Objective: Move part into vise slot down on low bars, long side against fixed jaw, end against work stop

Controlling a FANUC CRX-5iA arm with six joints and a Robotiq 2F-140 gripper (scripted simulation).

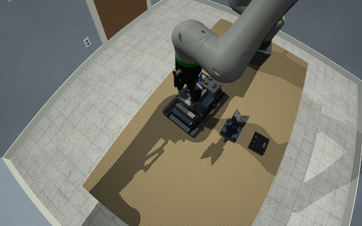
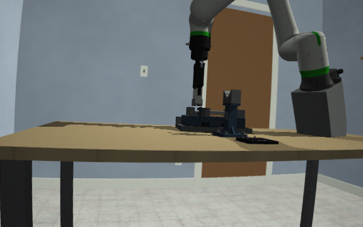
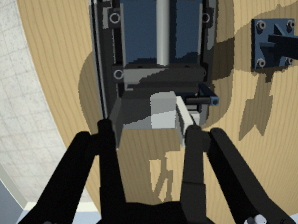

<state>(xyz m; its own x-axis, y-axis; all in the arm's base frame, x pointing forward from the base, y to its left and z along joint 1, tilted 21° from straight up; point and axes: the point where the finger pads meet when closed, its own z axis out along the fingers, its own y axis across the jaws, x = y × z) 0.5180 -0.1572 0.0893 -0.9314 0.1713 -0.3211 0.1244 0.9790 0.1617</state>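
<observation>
The part lies 30 mm below my hand. From my hand the other things lie so: moving jaw: 70 mm below, 30 mm behind, 20 mm to the left; air cylinder rod: 80 mm behind, 70 mm below, 30 mm to the left; work stop rod: 70 mm to the left, 50 mm below, 10 mm ahead.
</observation>
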